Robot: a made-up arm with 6 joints.
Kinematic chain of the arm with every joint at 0, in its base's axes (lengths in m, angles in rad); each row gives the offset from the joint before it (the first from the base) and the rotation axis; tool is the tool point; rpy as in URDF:
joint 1: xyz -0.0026 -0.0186 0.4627 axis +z
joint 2: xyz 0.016 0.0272 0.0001 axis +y
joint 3: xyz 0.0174 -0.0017 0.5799 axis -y
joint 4: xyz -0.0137 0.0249 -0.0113 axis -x
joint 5: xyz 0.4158 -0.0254 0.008 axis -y
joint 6: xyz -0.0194 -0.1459 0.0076 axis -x
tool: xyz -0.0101 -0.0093 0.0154 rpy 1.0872 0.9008 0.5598
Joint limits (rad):
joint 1: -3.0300..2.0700
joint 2: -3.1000..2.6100
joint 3: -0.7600..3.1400
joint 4: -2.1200..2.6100
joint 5: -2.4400..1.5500
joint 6: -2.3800..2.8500
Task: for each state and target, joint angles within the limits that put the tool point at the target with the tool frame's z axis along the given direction. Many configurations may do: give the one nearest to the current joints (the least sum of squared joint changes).
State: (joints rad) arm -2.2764 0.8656 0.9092 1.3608 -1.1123 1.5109
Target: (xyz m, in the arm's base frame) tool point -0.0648 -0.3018 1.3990 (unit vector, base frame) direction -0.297 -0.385 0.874
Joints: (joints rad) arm -2.0392 0.4574 1.6779 1.4382 -0.7775 1.3098
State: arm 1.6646 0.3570 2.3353 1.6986 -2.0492 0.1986
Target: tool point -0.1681 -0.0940 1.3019 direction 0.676 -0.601 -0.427
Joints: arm 2.0110 0.4885 2.5433 2.2591 -2.0179 0.1797
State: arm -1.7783 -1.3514 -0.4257 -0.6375 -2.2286 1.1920
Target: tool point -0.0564 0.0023 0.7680 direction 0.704 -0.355 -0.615
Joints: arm -1.8656 -1.0023 -0.7516 -0.9464 -2.2683 1.0022
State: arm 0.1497 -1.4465 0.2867 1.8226 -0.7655 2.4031
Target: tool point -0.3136 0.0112 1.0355 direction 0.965 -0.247 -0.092
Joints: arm 0.1304 -1.1995 -0.5446 1.5177 -0.6907 2.4700
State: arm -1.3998 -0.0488 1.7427 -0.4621 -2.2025 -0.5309
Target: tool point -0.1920 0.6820 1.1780 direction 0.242 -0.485 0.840
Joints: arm -1.4326 -0.7328 2.0588 -0.8508 -1.9941 -0.2575
